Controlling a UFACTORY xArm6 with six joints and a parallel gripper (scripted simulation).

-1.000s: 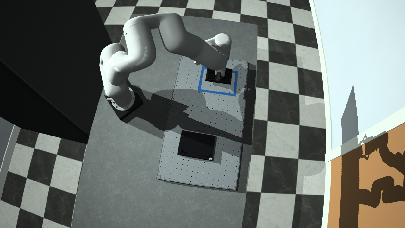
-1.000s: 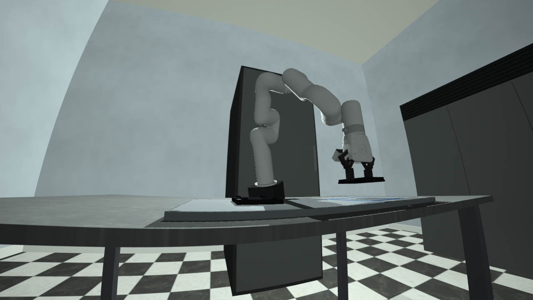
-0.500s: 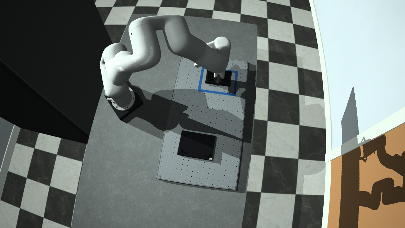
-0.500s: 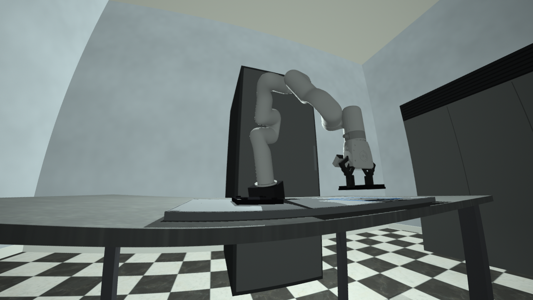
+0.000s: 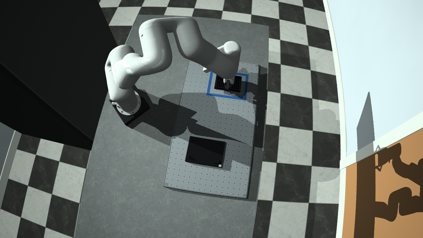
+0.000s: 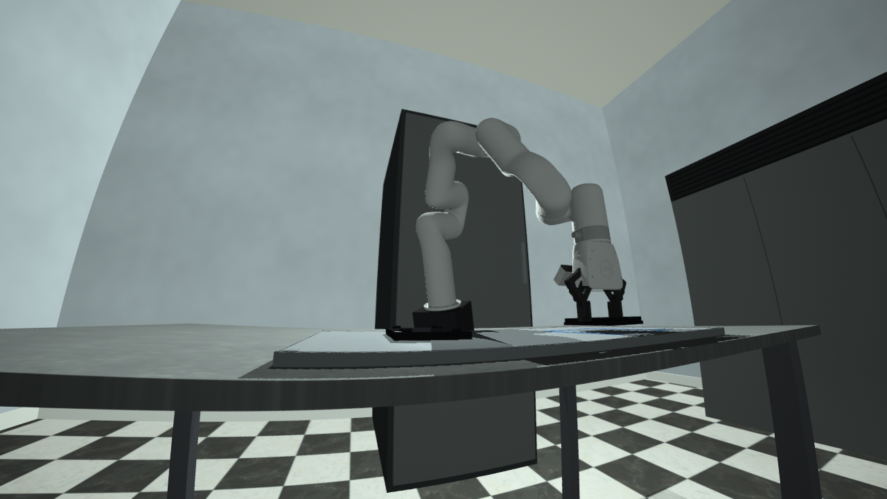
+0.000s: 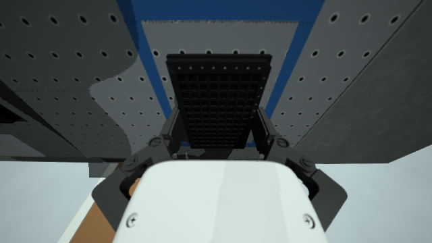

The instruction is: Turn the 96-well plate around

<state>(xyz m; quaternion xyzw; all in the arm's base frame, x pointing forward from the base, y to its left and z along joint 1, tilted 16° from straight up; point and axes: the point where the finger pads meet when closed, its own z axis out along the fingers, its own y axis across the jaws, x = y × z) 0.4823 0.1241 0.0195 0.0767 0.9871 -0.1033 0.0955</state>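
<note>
The black 96-well plate lies 10 mm below my hand. The rest, counted from my hand: small white A1 mark: 60 mm behind, 410 mm to the right, 20 mm below; then black plate nest N1: 120 mm behind, 340 mm to the right, 30 mm below.
</note>
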